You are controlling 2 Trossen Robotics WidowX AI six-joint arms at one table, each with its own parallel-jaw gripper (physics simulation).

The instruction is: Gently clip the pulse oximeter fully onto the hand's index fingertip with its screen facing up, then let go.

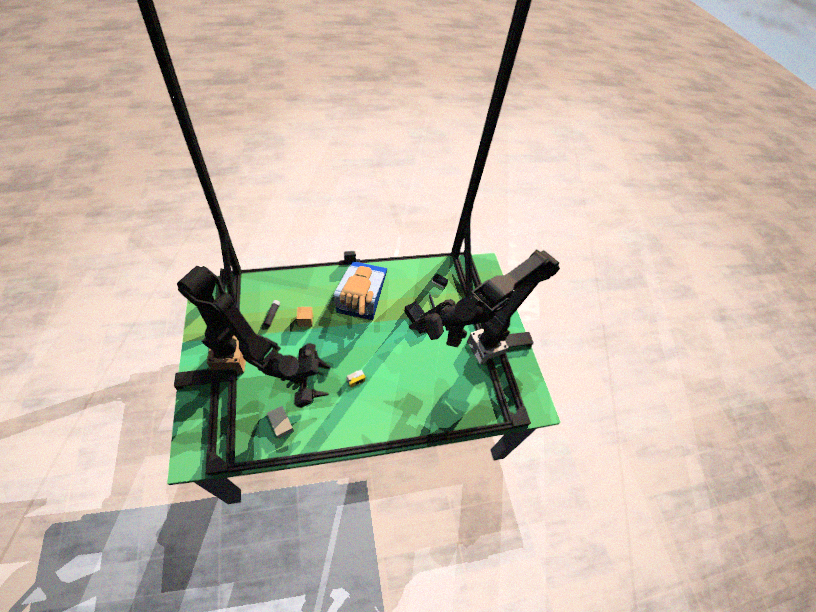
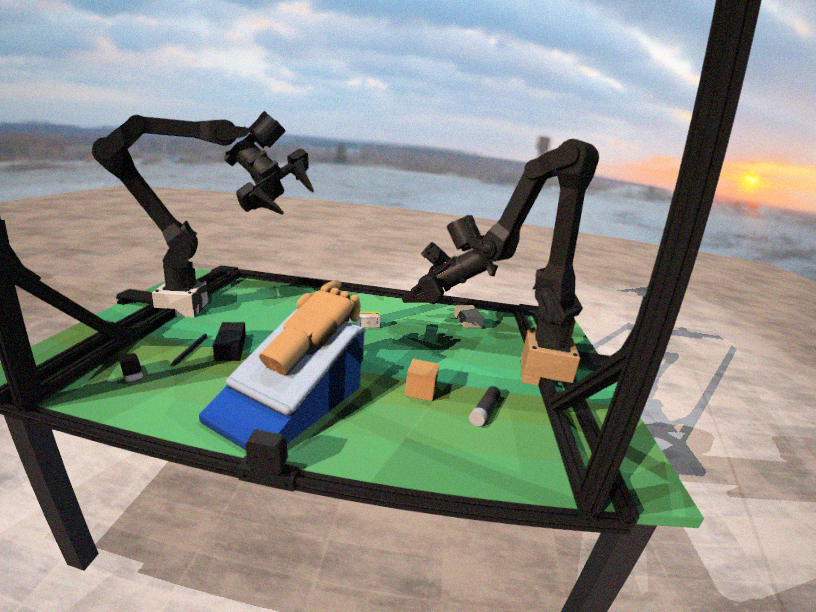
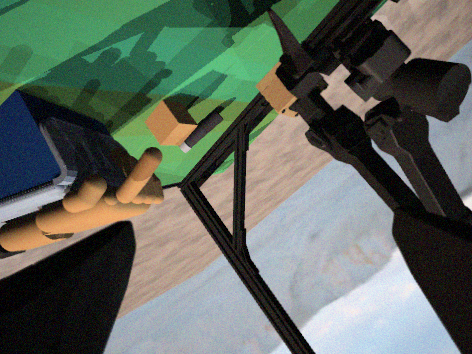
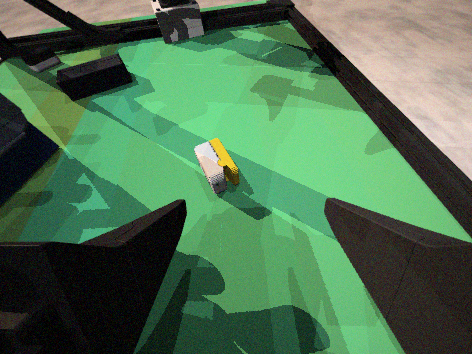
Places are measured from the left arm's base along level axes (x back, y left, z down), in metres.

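Pixels of known places: left gripper, fingertip midpoint: [image 1: 414,322] [image 2: 298,201] [image 3: 264,227]; right gripper, fingertip midpoint: [image 1: 329,381] [image 2: 407,295] [image 4: 255,205]; left arm's base at its link origin: [image 1: 489,340] [image 2: 180,286] [image 4: 173,2]; right arm's base at its link origin: [image 1: 225,348] [image 2: 552,343] [image 3: 304,98].
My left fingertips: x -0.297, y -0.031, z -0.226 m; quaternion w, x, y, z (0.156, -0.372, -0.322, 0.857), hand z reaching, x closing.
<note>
For each thing: its middle in the pictures, then the offset to it from my left fingertips. "*": a spot on its surface instead.
- white-and-yellow pulse oximeter at the middle of its body: [image 4: 216,165] [image 2: 368,319] [image 1: 356,378] dx -0.174, dy -0.011, dz +0.269 m
- blue wedge at a spot on its surface: [image 2: 227,408] * dx +0.048, dy -0.410, dz +0.255 m
- orange cube at the middle of its body: [image 3: 171,123] [image 2: 422,379] [image 1: 305,316] dx -0.267, dy -0.294, dz +0.259 m
- dark cylinder at the middle of its body: [image 2: 485,404] [image 3: 200,131] [image 1: 271,313] dx -0.373, dy -0.353, dz +0.271 m
- grey box at the middle of its body: [image 2: 468,316] [image 1: 280,421] dx -0.439, dy +0.047, dz +0.269 m
- black box at the middle of its body: [image 2: 230,340] [image 4: 96,76] [image 1: 418,317] dx +0.115, dy -0.162, dz +0.267 m
- pen at the middle of its body: [image 2: 188,349] dx +0.195, dy -0.189, dz +0.280 m
The white-and-yellow pulse oximeter [image 1: 355,377] [image 2: 370,320] [image 4: 216,165] lies on the green table, its white and yellow halves side by side; its screen cannot be made out. The tan hand [image 1: 357,283] [image 2: 319,316] [image 3: 95,215] rests on a blue wedge [image 2: 227,408] with a pale top; its index finger [image 3: 140,175] sticks out past the curled fingers. My right gripper [image 1: 328,380] [image 4: 255,205] is open and empty above the table, with the oximeter ahead of its fingertips. My left gripper [image 2: 296,200] [image 3: 264,227] is open and empty, high up beside the hand.
An orange cube [image 1: 303,316] [image 2: 421,380] [image 3: 170,122] and a dark cylinder [image 1: 270,314] [image 2: 485,406] [image 3: 202,131] lie beside the wedge. A grey box [image 1: 279,421] [image 2: 469,316] lies near the right arm. A black box [image 2: 228,341] [image 4: 95,77] and a pen [image 2: 188,350] lie on the wedge's other side.
</note>
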